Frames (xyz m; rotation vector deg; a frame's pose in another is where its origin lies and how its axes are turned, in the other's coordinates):
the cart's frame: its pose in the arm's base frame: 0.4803 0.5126 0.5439 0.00 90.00 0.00
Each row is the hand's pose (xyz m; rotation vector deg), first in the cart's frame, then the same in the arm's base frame.
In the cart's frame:
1: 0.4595 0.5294 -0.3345 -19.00 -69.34 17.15
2: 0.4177 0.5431 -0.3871 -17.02 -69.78 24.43
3: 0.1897 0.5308 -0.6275 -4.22 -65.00 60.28
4: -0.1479 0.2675 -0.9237 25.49 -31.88 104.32
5: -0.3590 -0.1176 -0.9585 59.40 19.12 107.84
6: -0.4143 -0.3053 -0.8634 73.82 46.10 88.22
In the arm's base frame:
1: 0.1458 1.0420 0.0844 -1.23 19.28 24.12
2: 0.0932 1.0557 0.1262 4.94 18.35 27.61
3: -0.1472 1.0434 0.3542 37.46 17.18 43.10
4: -0.4434 0.7801 0.6918 91.67 30.82 55.67
5: -0.4782 0.3950 0.9029 132.28 66.87 38.31
6: -0.3831 0.2073 0.9582 138.20 95.61 12.28

